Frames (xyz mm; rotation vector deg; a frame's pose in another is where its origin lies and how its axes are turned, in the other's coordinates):
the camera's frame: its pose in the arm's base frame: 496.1 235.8 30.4 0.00 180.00 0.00
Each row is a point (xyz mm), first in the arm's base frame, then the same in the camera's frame.
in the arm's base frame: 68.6 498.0 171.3
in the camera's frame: 427.5 262.2 -140.9
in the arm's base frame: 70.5 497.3 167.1
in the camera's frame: 425.6 261.5 -136.7
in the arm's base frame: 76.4 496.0 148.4
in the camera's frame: 419.7 260.2 -118.0
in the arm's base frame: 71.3 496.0 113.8
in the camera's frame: 424.8 260.2 -83.4
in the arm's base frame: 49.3 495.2 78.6
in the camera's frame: 446.8 259.4 -48.2
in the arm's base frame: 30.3 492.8 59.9
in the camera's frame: 465.8 257.0 -29.5
